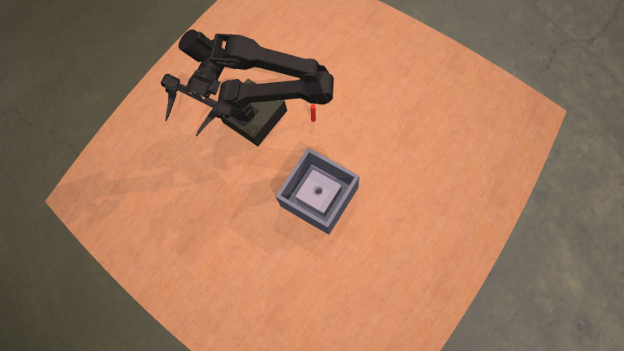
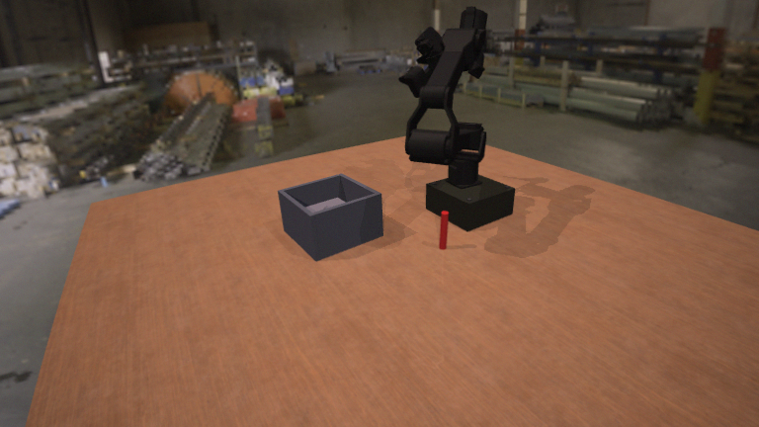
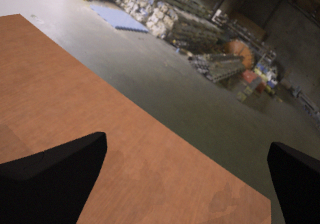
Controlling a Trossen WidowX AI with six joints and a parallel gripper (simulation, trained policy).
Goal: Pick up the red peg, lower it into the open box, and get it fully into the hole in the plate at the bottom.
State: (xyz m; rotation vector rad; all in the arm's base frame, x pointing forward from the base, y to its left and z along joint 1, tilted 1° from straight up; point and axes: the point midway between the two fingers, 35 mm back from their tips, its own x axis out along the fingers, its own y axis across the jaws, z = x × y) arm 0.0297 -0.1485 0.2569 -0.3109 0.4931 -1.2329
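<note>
My gripper tip is now 32 cm to the right of the red peg, 27 cm above it and 12 cm short of it. From my gripper tip the other things lie so: pale plate: 28 cm ahead, 27 cm below, 14 cm to the left; then grey box: 29 cm below, 28 cm ahead, 14 cm to the left.
</note>
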